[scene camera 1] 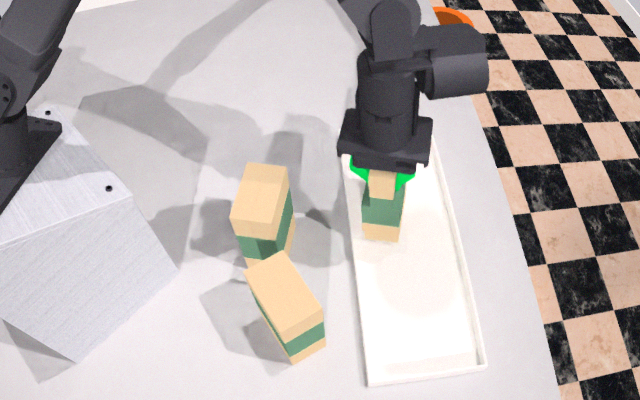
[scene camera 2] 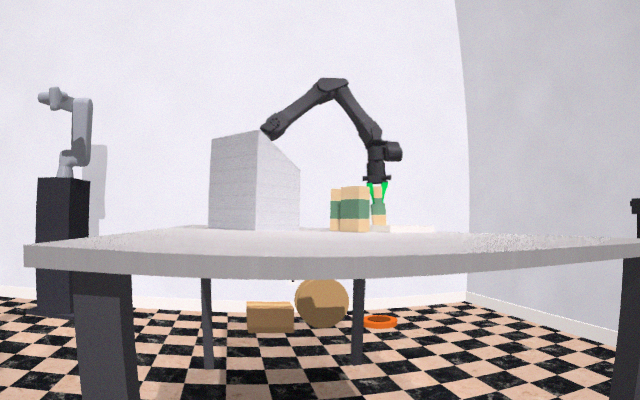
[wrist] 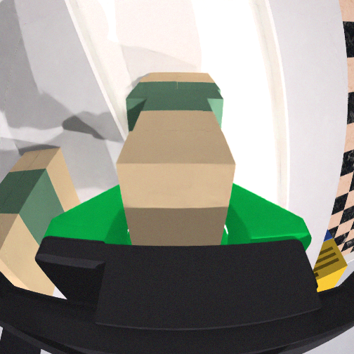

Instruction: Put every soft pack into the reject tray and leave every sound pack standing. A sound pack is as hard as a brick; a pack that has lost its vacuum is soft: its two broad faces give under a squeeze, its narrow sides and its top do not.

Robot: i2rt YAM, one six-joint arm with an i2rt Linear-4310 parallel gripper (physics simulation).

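Places are measured from the arm's base along level axes (x ahead, y left, z up), in millimetres.
Where they show: gripper, between the fingertips: (scene camera 1: 385,185) (scene camera 2: 378,204); arm's base, origin of its link: (scene camera 1: 4,167) (scene camera 2: 255,154).
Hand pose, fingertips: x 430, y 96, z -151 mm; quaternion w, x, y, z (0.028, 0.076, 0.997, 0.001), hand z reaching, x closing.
Observation:
Things, the pixels of their top centre, and the offset from my fingertips.
- tan pack, centre of its top: (scene camera 1: 394,182) (scene camera 2: 380,203) 11 mm ahead, 3 mm left, 2 mm up
- white reject tray, centre of its top: (scene camera 1: 406,234) (scene camera 2: 388,225) 35 mm ahead, 28 mm right, 74 mm down
My gripper (scene camera 1: 382,184) (scene camera 2: 378,192) (wrist: 176,174) has its green fingers shut on a tan pack (scene camera 1: 384,212) (scene camera 2: 379,208) (wrist: 175,137) with a green band. The held pack is upright, and its upper part looks narrower than its banded part. Its lower end is inside the left side of the white reject tray (scene camera 1: 425,310) (scene camera 2: 412,229) (wrist: 235,50), at or very near the tray floor; contact is unclear. Two other packs stand left of the tray: a rear one (scene camera 1: 260,200) (scene camera 2: 335,210) and a front, turned one (scene camera 1: 285,300) (scene camera 2: 354,209).
Part of a standing pack (wrist: 37,205) shows at the left in the wrist view. A grey metal block (scene camera 1: 85,270) (scene camera 2: 235,182) carries the arm base at the left. The table's right edge lies beyond the tray. An orange ring (scene camera 2: 369,323) lies on the floor.

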